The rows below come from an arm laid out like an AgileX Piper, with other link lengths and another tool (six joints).
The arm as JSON. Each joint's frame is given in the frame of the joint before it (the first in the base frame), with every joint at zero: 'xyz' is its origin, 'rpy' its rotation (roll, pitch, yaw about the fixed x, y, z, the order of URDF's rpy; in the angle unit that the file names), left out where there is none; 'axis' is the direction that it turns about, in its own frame. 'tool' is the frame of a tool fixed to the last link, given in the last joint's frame.
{
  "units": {
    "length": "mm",
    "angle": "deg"
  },
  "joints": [
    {
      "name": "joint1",
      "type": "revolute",
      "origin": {
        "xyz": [
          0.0,
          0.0,
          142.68
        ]
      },
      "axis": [
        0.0,
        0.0,
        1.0
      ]
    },
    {
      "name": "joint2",
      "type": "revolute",
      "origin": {
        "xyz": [
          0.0,
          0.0,
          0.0
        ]
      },
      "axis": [
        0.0,
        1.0,
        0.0
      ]
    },
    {
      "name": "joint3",
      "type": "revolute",
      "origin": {
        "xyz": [
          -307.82,
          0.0,
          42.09
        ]
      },
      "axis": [
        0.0,
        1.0,
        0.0
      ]
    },
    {
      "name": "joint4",
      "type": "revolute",
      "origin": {
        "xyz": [
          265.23,
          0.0,
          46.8
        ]
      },
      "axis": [
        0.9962,
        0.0,
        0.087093
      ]
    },
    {
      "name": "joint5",
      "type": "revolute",
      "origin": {
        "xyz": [
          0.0,
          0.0,
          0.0
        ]
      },
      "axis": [
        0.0,
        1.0,
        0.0
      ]
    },
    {
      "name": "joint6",
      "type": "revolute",
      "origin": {
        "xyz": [
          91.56,
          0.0,
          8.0
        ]
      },
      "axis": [
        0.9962,
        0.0,
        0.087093
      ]
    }
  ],
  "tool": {
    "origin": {
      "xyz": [
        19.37,
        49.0,
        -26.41
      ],
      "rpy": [
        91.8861,
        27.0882,
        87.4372
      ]
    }
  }
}
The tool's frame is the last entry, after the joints.
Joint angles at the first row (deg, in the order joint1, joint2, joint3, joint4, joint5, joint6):
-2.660 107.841 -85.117 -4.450 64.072 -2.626
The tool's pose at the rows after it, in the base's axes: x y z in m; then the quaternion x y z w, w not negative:
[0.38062, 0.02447, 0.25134, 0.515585, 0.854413, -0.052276, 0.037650]
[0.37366, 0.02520, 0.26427, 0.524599, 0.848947, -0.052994, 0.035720]
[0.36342, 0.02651, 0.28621, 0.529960, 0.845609, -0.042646, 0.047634]
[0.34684, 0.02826, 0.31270, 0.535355, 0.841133, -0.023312, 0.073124]
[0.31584, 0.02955, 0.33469, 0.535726, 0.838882, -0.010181, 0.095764]
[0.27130, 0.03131, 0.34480, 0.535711, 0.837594, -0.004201, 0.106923]
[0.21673, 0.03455, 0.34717, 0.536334, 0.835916, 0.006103, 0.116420]
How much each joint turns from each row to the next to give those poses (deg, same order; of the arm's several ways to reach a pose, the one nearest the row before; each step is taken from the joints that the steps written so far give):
0.266 -0.360 0.000 0.579 1.211 0.596
0.001 -1.879 0.000 -0.059 2.109 1.112
-0.001 -3.325 0.001 0.342 1.540 0.432
0.000 -5.050 1.120 0.406 0.279 0.486
0.000 -7.060 3.990 0.000 0.060 -0.001
0.000 -8.771 7.260 -0.051 0.054 0.000
0.001 -10.675 8.965 0.478 0.164 0.002

